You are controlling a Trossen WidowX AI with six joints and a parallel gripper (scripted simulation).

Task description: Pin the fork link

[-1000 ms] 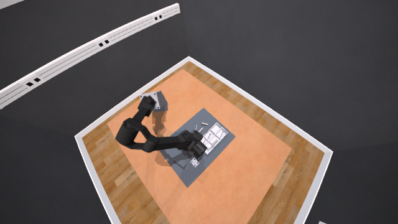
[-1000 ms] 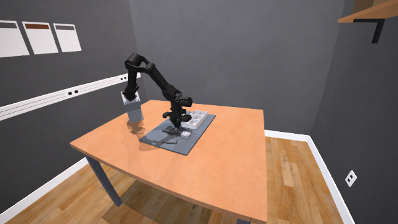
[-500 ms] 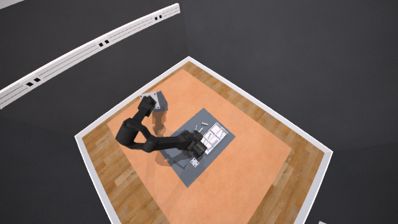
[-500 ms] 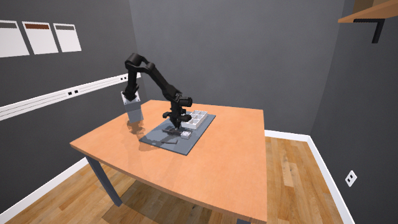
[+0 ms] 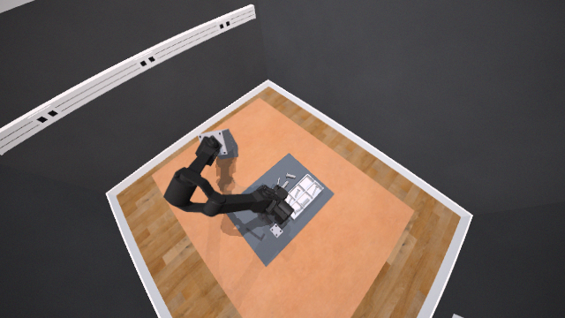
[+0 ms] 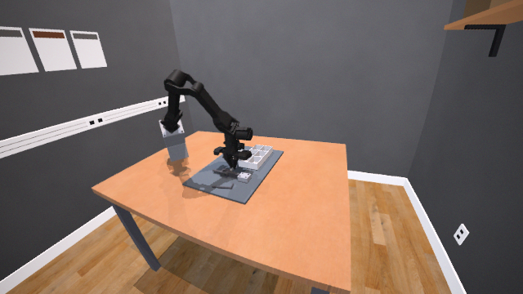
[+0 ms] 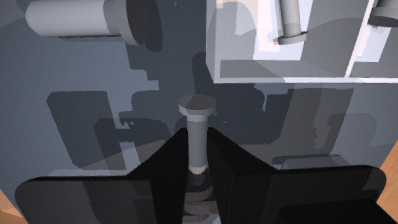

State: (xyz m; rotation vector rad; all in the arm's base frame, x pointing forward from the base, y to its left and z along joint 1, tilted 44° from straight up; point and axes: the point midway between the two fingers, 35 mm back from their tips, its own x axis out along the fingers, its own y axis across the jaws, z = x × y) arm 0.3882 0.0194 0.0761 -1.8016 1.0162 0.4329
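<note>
The dark flat bar lies 50 mm to the right of my hand, 30 mm below it and 10 mm ahead of it. From my hand the other things lie so: dark fork link: 50 mm to the right, 30 mm below, 30 mm behind; then grey mat: 50 mm to the left, 50 mm below; then thick headed pin: 70 mm to the left, 40 mm behind, 30 mm below.
</note>
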